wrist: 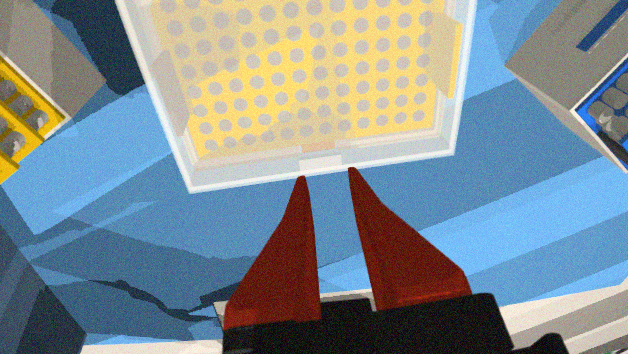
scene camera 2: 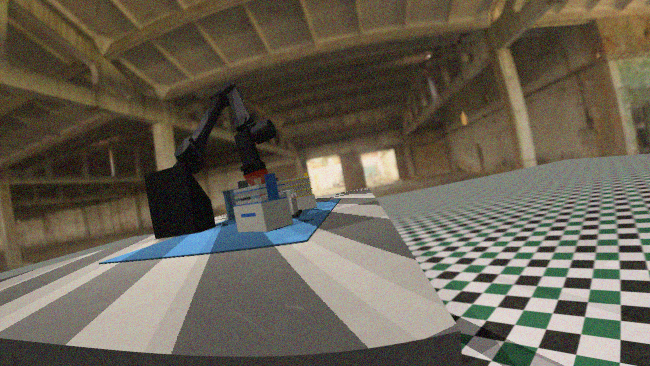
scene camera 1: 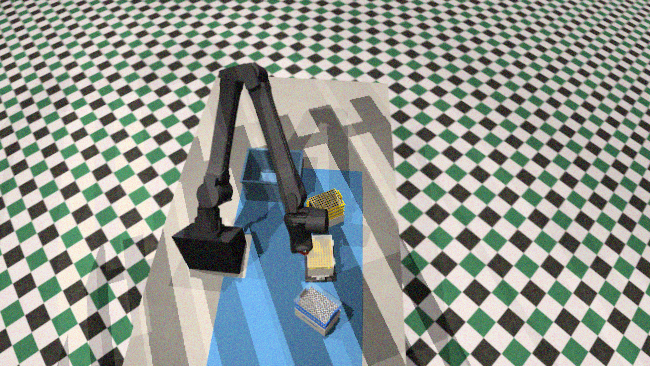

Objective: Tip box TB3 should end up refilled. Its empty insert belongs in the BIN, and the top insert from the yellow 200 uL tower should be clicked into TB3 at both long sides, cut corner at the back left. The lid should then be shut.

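Tip box TB3 (scene camera 1: 320,256) (wrist: 320,90) stands in the middle of the mat with a clear lid over a yellow insert plate with round holes. The lid looks down; its latch cannot be judged. My gripper (scene camera 1: 303,252) (wrist: 327,180) is empty, its red fingers narrowly open, tips close to the white tab on the lid's near edge in the wrist view. Contact cannot be told. In scene camera 2 the fingertips are hidden. The yellow tower (scene camera 1: 326,202) (wrist: 25,107) (scene camera 2: 304,187) holds stacked yellow inserts. The blue bin (scene camera 1: 265,192) stands behind the arm.
A white box with a blue insert and clear lid (scene camera 1: 317,307) (scene camera 2: 264,216) (wrist: 550,60) stands on TB3's other side from the yellow tower. A dark holder (scene camera 1: 327,279) shows at TB3's base. The arm's black base (scene camera 1: 212,250) (scene camera 2: 175,205) is left of the mat (scene camera 1: 280,300).
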